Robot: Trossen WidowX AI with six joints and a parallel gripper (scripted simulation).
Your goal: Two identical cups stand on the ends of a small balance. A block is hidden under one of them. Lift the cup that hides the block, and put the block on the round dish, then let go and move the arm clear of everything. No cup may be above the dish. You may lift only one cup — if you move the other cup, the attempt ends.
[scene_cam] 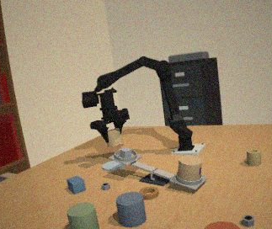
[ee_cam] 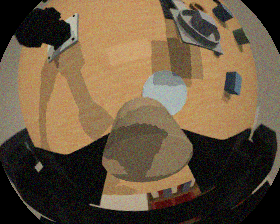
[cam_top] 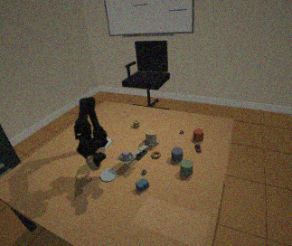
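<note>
The grey-lilac block lies 150 mm ahead of my gripper tip, 120 mm to the left of it and 10 mm below it. Also, from my gripper tip: pale blue round dish: 60 mm ahead, 20 mm to the left, 90 mm below; then blue cube: 290 mm ahead, 10 mm to the right, 70 mm below; then tan cup: 20 mm to the right, 10 mm above.
</note>
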